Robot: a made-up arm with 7 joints. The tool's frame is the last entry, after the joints. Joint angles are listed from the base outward. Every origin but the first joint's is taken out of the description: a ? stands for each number. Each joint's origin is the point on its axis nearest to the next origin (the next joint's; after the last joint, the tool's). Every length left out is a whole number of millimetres.
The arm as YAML. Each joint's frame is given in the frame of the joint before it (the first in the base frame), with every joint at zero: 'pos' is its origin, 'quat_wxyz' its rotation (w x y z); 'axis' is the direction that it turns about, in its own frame. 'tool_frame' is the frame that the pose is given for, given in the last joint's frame.
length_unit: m
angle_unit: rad
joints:
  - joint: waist
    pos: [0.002, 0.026, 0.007]
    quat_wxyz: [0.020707, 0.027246, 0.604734, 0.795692]
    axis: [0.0, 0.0, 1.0]
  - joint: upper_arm
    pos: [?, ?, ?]
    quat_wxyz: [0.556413, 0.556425, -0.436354, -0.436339]
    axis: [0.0, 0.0, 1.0]
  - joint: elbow
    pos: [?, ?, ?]
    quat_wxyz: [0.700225, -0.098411, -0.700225, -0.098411]
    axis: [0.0, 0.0, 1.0]
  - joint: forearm
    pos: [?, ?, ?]
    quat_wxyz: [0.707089, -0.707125, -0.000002, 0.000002]
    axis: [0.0, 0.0, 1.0]
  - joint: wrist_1
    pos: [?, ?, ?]
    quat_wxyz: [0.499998, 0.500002, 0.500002, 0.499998]
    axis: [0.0, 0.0, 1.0]
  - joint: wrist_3
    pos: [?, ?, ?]
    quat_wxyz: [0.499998, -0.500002, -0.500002, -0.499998]
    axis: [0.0, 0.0, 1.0]
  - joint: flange
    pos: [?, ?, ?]
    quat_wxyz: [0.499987, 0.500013, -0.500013, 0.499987]
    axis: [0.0, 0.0, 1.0]
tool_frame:
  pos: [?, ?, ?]
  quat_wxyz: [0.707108, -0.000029, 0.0, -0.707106]
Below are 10 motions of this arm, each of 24 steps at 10 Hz.
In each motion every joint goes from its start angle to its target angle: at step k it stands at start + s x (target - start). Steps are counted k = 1, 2, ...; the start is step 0. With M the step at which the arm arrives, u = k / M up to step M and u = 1 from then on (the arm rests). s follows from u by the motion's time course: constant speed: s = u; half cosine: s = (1 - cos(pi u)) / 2; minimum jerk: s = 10 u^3 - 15 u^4 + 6 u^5.
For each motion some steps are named. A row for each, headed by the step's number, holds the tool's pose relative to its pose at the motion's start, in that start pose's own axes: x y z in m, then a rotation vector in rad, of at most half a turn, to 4 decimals.
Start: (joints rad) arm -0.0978 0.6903 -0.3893 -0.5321 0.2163 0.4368 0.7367
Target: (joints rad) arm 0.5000 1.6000 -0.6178 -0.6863 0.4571 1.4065 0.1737
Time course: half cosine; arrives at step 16
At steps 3, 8, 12, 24:
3: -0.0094 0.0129 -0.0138 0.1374 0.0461 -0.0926
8: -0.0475 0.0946 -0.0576 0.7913 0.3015 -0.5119
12: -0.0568 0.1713 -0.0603 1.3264 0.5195 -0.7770
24: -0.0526 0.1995 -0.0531 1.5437 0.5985 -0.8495

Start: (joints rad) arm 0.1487 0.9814 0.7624 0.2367 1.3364 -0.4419 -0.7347
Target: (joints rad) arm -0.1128 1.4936 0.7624 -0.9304 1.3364 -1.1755 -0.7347
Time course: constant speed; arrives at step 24
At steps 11, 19, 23, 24:
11: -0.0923 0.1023 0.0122 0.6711 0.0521 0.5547
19: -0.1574 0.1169 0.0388 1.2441 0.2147 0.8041
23: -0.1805 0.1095 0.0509 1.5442 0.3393 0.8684
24: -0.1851 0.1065 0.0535 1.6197 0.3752 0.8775

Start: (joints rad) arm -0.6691 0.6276 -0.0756 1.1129 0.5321 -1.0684 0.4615
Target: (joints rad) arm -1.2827 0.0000 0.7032 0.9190 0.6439 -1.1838 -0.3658
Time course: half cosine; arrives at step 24
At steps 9, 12, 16, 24:
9: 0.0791 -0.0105 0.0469 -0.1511 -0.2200 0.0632
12: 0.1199 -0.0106 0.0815 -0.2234 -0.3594 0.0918
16: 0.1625 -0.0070 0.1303 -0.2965 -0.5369 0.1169
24: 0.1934 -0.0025 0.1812 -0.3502 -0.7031 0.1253

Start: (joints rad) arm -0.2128 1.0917 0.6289 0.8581 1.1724 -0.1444 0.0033
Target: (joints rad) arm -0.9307 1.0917 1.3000 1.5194 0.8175 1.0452 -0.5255
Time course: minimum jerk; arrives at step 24
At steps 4, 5, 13, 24:
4: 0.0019 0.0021 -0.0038 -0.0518 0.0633 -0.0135
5: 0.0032 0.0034 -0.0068 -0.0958 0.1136 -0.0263
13: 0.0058 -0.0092 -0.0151 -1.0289 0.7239 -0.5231
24: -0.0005 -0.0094 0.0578 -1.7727 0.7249 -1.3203

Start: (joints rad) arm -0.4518 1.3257 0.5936 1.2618 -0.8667 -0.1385 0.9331
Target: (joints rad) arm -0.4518 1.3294 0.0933 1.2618 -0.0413 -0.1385 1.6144
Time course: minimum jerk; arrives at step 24
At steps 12, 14, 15, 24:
12: -0.0137 -0.0070 -0.0158 0.3279 -0.5481 0.1794
14: -0.0174 -0.0081 -0.0216 0.3860 -0.7387 0.2192
15: -0.0189 -0.0084 -0.0244 0.4057 -0.8300 0.2342
24: -0.0241 -0.0084 -0.0358 0.4361 -1.1918 0.2664

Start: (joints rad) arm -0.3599 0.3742 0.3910 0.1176 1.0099 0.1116 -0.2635
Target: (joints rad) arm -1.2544 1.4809 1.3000 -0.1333 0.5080 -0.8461 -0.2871
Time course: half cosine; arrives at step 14
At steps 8, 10, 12, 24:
8: -0.0843 0.3209 -0.0079 0.2833 -0.4998 1.2382
10: -0.1780 0.3641 -0.0149 0.5136 -0.5768 1.6741
12: -0.2448 0.3665 -0.0224 0.7226 -0.5706 1.9675
24: -0.2674 0.3623 -0.0254 0.8074 -0.5531 2.0680

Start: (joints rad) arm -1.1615 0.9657 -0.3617 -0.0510 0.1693 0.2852 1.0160
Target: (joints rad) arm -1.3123 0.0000 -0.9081 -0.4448 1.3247 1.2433 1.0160
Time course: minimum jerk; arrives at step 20
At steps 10, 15, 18, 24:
10: -0.0713 -0.0610 0.1179 0.0219 -0.0938 0.1181
15: -0.0974 -0.0421 0.2262 -0.0734 0.0473 0.4153
18: -0.1013 -0.0296 0.2486 -0.1074 0.1257 0.4908
24: -0.1016 -0.0283 0.2505 -0.1107 0.1336 0.4974

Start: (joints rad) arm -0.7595 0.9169 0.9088 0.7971 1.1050 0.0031 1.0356
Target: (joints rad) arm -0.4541 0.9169 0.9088 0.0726 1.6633 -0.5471 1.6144
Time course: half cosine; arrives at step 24
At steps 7, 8, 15, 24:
7: 0.0103 0.0130 0.0051 -0.0598 -0.2185 0.2069
8: 0.0125 0.0168 0.0068 -0.0792 -0.2794 0.2613
15: 0.0183 0.0504 0.0215 -0.2798 -0.7728 0.6443
24: 0.0121 0.0743 0.0297 -0.4625 -1.1112 0.8386

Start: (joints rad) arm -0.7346 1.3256 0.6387 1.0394 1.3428 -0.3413 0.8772
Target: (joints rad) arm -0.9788 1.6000 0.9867 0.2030 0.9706 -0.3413 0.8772
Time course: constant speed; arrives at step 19
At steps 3, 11, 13, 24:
3: 0.0334 0.0304 -0.0114 -0.0151 0.0530 0.2145
11: 0.0884 0.1341 -0.0444 -0.0370 0.1460 0.7865
13: 0.0934 0.1628 -0.0520 -0.0367 0.1564 0.9284
24: 0.0874 0.2483 -0.0695 -0.0167 0.1501 1.3474

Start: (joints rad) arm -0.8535 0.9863 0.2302 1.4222 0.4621 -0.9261 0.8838
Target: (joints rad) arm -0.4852 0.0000 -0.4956 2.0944 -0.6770 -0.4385 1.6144
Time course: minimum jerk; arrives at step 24
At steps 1, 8, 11, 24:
1: -0.0003 -0.0002 -0.0001 0.0000 0.0012 0.0001
8: -0.0931 -0.0425 -0.0146 0.0640 0.3485 0.0179
11: -0.1943 -0.0615 -0.0130 0.2506 0.6437 0.0220
24: -0.4242 -0.0102 0.0683 1.0715 0.9360 -0.0038

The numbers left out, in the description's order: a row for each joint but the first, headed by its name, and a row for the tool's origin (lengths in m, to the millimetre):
upper_arm: 0.002 -0.01 0.0
elbow: 0.242 -0.062 0.0
forearm: 0.025 0.001 0.0
wrist_1: 0.117 0.006 0.0
wrist_3: 0.0 0.0 0.0
flange: 0.06 0.0 0.0
tool: 0.0 0.0 0.0

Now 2 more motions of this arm.
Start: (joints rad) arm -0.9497 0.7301 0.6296 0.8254 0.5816 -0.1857 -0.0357
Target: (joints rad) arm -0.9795 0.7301 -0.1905 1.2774 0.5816 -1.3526 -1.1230
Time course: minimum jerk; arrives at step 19
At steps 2, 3, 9, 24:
2: 0.0001 -0.0014 0.0007 0.0048 -0.0108 -0.0187
3: 0.0002 -0.0044 0.0023 0.0150 -0.0333 -0.0579
9: -0.0146 -0.0635 0.0236 0.2701 -0.4367 -0.8705
24: -0.0670 -0.1131 0.0220 0.7267 -0.8606 -1.9139

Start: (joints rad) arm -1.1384 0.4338 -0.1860 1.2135 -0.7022 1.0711 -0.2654
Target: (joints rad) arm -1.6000 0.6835 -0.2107 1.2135 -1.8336 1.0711 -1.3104
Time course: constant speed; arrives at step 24
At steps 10, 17, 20, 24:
10: -0.0673 -0.0430 0.0552 -0.0535 -0.2727 -0.8512
17: -0.1268 -0.0733 0.0833 0.0125 -0.4550 -1.4709
20: -0.1550 -0.0854 0.0919 0.0658 -0.5248 -1.7407
24: -0.1947 -0.1003 0.0997 0.1596 -0.6061 -2.1034

